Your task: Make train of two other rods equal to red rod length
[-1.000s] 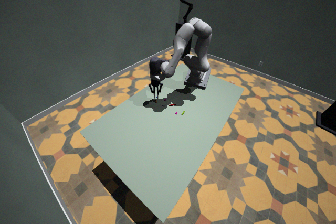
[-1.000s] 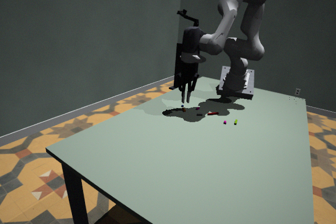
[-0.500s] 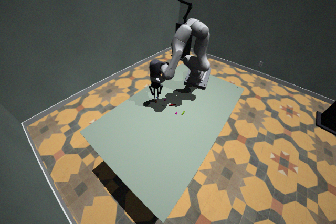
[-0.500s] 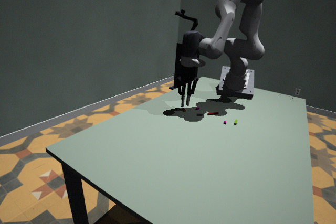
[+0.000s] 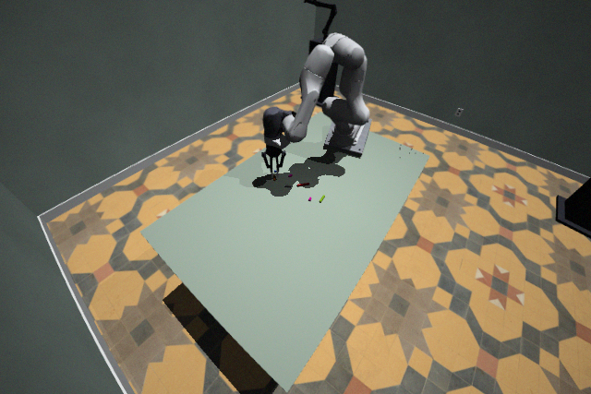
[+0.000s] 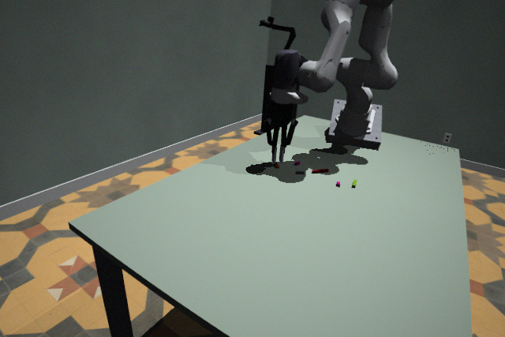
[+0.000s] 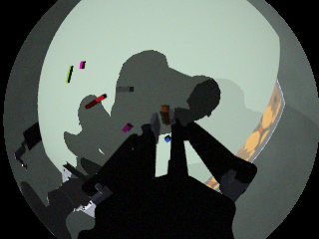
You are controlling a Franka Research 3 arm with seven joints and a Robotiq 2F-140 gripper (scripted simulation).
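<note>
Right now my hand is 50 mm above the orange rod. The rest, counted from my hand: red rod (80 mm behind, 150 mm to the left, 50 mm below); then grey rod (10 mm behind, 100 mm to the left, 50 mm below); then blue rod (40 mm behind, 40 mm to the right, 50 mm below).
</note>
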